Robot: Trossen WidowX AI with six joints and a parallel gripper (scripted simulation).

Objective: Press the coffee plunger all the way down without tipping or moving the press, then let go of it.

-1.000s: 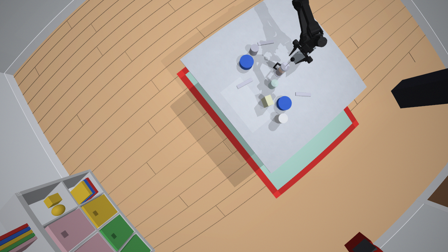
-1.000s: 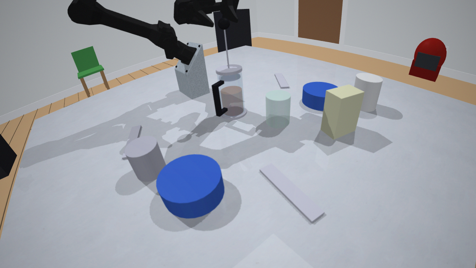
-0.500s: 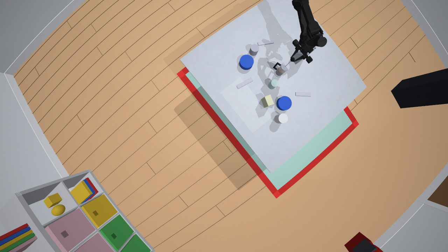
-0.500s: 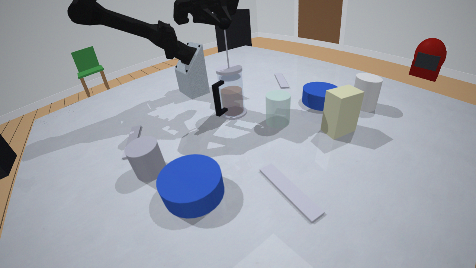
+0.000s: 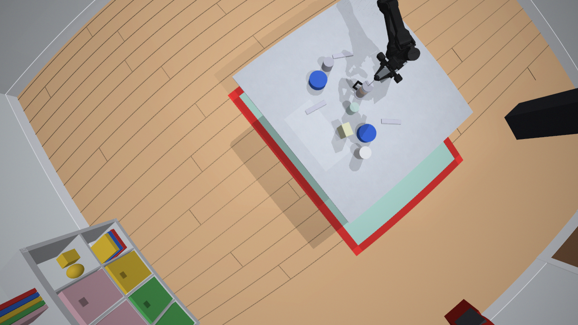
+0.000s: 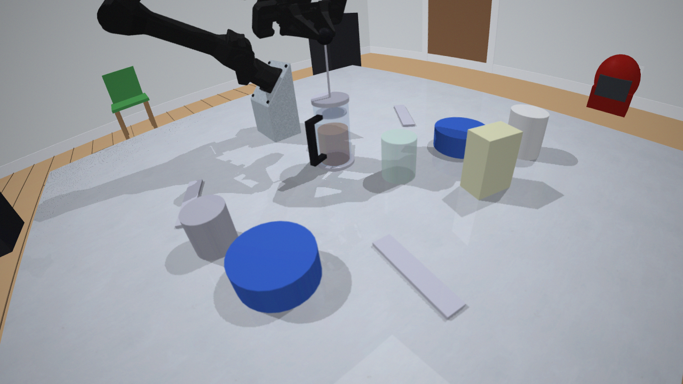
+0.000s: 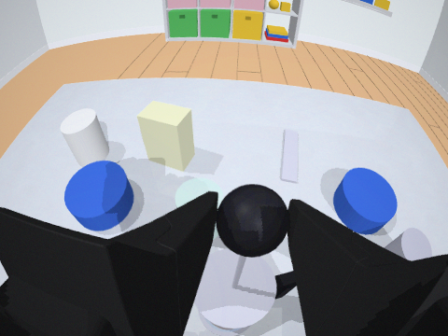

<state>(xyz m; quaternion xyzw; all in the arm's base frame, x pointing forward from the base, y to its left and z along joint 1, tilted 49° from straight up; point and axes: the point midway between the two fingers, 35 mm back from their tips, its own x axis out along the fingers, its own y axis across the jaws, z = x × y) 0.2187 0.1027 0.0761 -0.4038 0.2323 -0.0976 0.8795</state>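
My gripper tip is 20 mm to the left of the coffee press and 130 mm above it. From my gripper tip the other things lie so: cream block: 250 mm ahead, 140 mm to the left, 200 mm below; then grey cylinder: 60 mm ahead, 290 mm to the right, 220 mm below; then pale green cylinder: 120 mm ahead, 50 mm to the left, 210 mm below.
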